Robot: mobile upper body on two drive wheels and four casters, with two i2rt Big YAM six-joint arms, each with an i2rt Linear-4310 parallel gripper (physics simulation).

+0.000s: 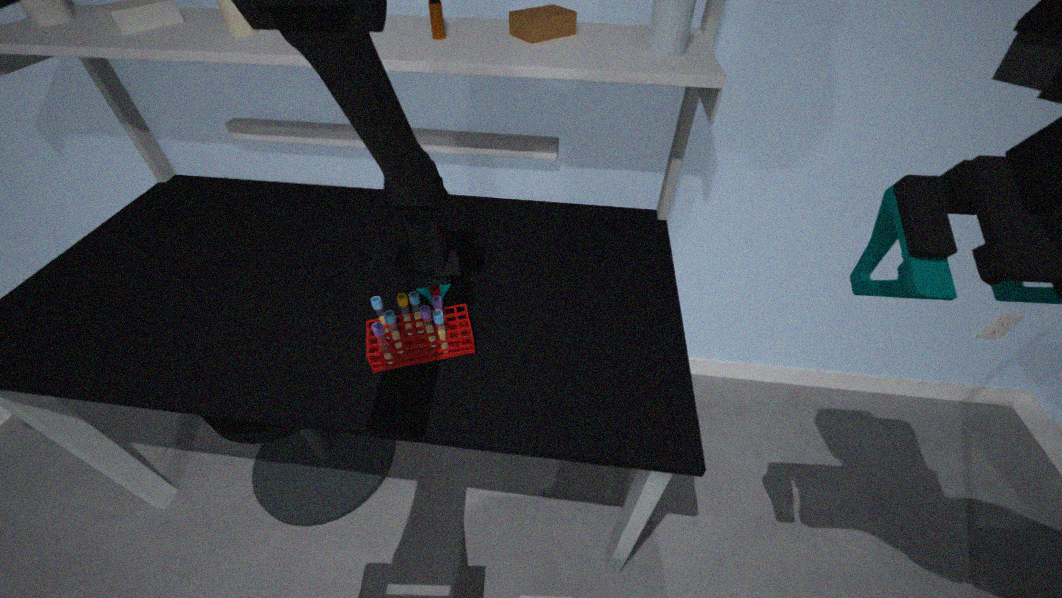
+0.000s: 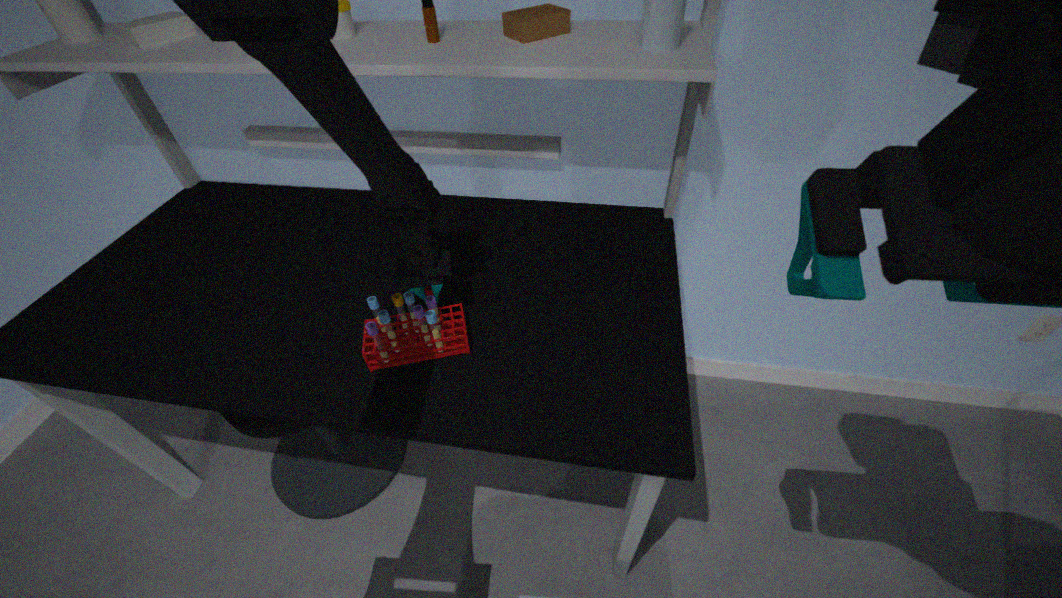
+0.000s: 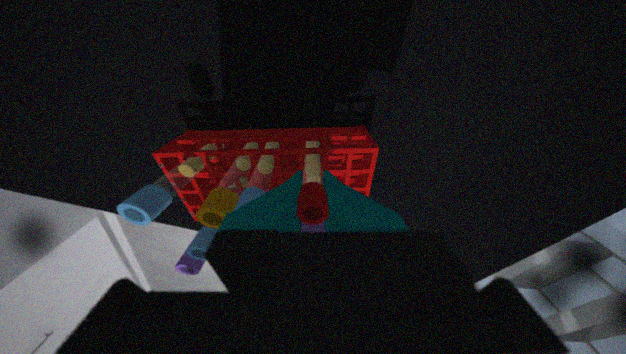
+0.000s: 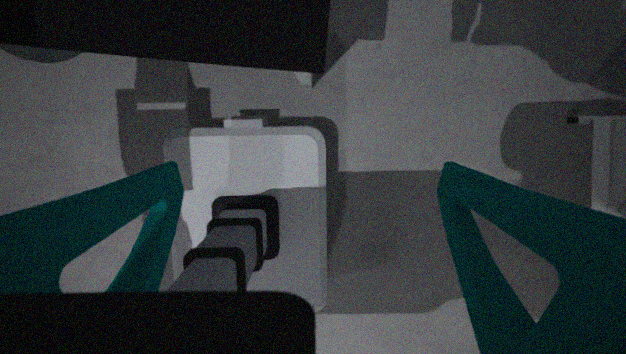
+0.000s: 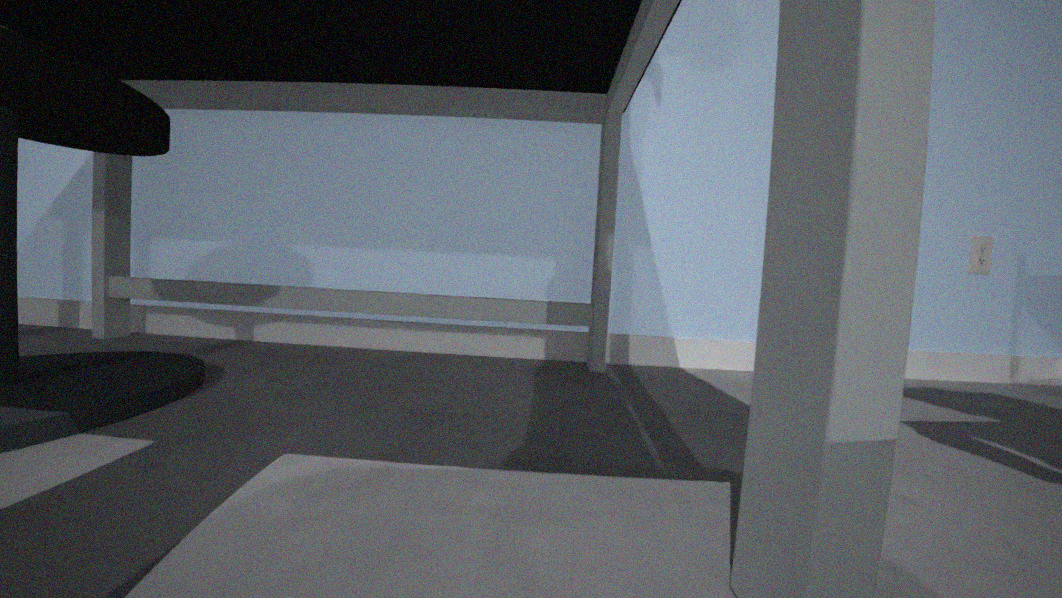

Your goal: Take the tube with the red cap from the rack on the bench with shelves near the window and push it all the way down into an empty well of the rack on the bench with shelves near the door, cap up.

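Places are measured from the left arm's base along level axes (x right, y ahead, z up), in millimetres.
Pixels of known places: left gripper, between the fingertips: [image 1: 437, 302] [image 2: 432, 302] [image 3: 312, 177]; right gripper, between the fingertips: [image 1: 924, 288] [image 2: 867, 287] [image 4: 310, 176].
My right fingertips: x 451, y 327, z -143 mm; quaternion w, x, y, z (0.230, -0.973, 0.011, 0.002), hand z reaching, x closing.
Note:
Behind a point stands the place of what it marks.
The red-capped tube [image 1: 435, 291] @(y 708, x -7, z -528 mm) [image 2: 428, 291] @(y 708, x -9, z -527 mm) [image 3: 312, 202] @(y 724, x -12, z -529 mm) is cap up, with its lower end among the wells at the back of the red rack [image 1: 471, 338] @(y 654, x 62, z -599 mm) [image 2: 466, 338] @(y 655, x 64, z -601 mm) [image 3: 280, 138] @(y 716, x -43, z -618 mm). My left gripper [image 1: 433, 294] @(y 716, x -10, z -564 mm) [image 2: 425, 292] @(y 716, x -10, z -564 mm) [image 3: 312, 177] @(y 716, x -10, z -564 mm) is shut on this tube just below the cap, one teal finger on each side. The rack stands on the black bench [image 1: 564, 334] @(y 712, x 246, z -648 mm) [image 2: 564, 334] @(y 712, x 255, z -648 mm) and holds several other tubes. My right gripper [image 1: 966, 289] [image 2: 902, 289] @(y 327, x 451, z -143 mm) [image 4: 310, 176] @(y 327, x 451, z -143 mm) is open and empty, right of the bench. A second rack does not show.
Blue, purple and yellow-capped tubes stand close beside the held tube. A shelf [image 1: 475, 57] @(y 959, x 68, z -191 mm) [image 2: 475, 59] @(y 959, x 85, z -191 mm) with a brown box [image 1: 542, 23] @(y 1062, x 185, z -160 mm) [image 2: 536, 23] @(y 1064, x 189, z -161 mm) crosses above the bench's back. A round stool [image 1: 319, 482] @(y 685, x -503, z -1380 mm) [image 2: 334, 475] @(y 691, x -502, z -1380 mm) is at the front; a bench leg [image 5: 817, 297] @(y 477, x 405, z -1188 mm) stands near the base.

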